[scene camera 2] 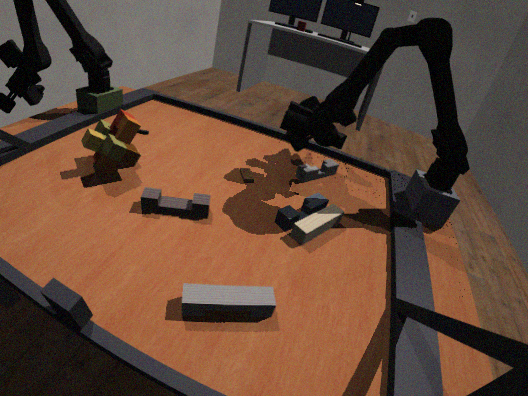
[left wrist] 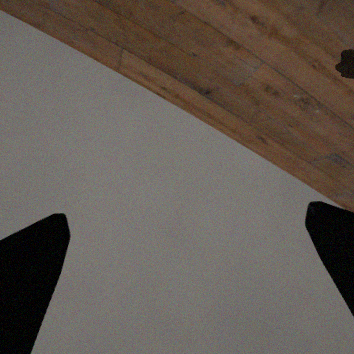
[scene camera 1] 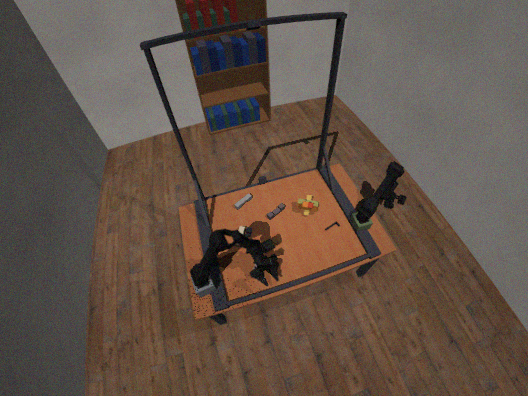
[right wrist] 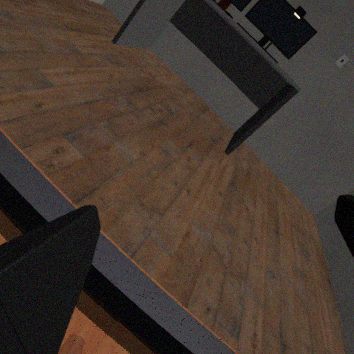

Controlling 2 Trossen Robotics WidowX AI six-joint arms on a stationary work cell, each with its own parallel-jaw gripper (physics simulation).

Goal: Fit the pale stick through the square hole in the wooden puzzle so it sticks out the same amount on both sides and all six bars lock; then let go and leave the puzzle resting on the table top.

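Places are measured from the left arm's base along level axes (x ahead, y left, z up), in centimetres.
Pixels of known places: left gripper, fingertip midpoint: (scene camera 2: 9, 97) (left wrist: 189, 219) (scene camera 1: 397, 198); right gripper, fingertip midpoint: (scene camera 1: 273, 283) (right wrist: 217, 212); left arm's base, origin of the base link: (scene camera 2: 99, 89) (scene camera 1: 362, 218); right arm's base, origin of the base link: (scene camera 2: 437, 184) (scene camera 1: 201, 281).
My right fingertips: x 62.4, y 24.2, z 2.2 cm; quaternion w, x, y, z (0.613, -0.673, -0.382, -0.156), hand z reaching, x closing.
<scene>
Ahead of a thing's pixels: the offset from my right fingertips to its middle.
The wooden puzzle (scene camera 1: 308, 204) (scene camera 2: 111, 145), a cluster of yellow, green and orange-red bars, stands on the table at the left in scene camera 2. A pale grey-white stick @[dx +4.9, dy -60.2, dz -7.8 cm] (scene camera 1: 243, 201) (scene camera 2: 228, 302) lies flat at the near side in scene camera 2. A shorter-looking cream stick @[dx +11.5, dy -35.1, dz -7.8 cm] (scene camera 1: 243, 230) (scene camera 2: 318, 224) lies against a dark notched bar @[dx +7.5, dy -33.3, dz -7.8 cm] (scene camera 2: 289, 217). Which is the task's stick, I cannot tell. My left gripper (scene camera 1: 395, 203) (scene camera 2: 19, 100) (left wrist: 189, 219) is open and empty, outside the table. My right gripper (scene camera 1: 271, 280) (scene camera 2: 320, 144) (right wrist: 217, 212) is open and empty, above the table near one edge.
A grey-brown notched bar @[dx -13.8, dy -47.0, dz -7.8 cm] (scene camera 1: 276, 211) (scene camera 2: 175, 203) lies between puzzle and sticks. A grey notched bar @[dx +5.7, dy -14.0, dz -7.8 cm] (scene camera 2: 318, 170) lies below and beyond the right gripper. A dark L-shaped tool @[dx -44.6, dy -26.7, dz -9.0 cm] (scene camera 1: 333, 226) lies near the puzzle. A dark frame (scene camera 1: 173, 120) borders and rises over the table.
</scene>
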